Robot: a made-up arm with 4 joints.
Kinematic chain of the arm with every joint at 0, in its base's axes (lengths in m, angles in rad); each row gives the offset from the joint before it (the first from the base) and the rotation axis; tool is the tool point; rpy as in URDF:
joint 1: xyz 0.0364 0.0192 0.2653 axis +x
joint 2: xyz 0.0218 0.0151 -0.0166 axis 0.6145 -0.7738 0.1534
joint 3: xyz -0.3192 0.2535 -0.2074 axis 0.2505 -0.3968 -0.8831
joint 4: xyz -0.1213 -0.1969 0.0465 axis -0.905 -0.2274 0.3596
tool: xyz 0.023 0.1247 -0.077 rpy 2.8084 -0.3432 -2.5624
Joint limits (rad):
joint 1: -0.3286..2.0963
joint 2: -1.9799..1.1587
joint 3: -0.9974..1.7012
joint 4: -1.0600..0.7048
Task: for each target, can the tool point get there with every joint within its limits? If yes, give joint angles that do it. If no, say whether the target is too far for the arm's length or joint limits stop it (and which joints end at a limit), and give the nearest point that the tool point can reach.
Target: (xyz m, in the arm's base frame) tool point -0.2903 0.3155 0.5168
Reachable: yes | joints 1.6749 0.3511 -0.1088 0.0815
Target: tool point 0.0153 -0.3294 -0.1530
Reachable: no: joint limits stop it (at a limit: joint 1, joint 3, joint 4) | nearest point -0.1450 0.0468 -0.0750 | short by 0.416 m
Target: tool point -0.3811 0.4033 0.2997
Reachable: yes | joints 0.8230 -0.1746 0.9845 -0.1170
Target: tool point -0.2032 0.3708 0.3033
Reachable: yes | joints 0.8949 0.7533 -0.5020 -0.6236
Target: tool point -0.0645 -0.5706 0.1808
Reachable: no: joint limits stop it (at a limit: joint 1, joint 2, joint 4) | nearest point -0.2463 -0.3057 0.3528 | short by 0.364 m
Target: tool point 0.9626 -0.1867 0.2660
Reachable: no: too far | nearest point 0.0017 0.1564 0.6383 | short by 1.086 m
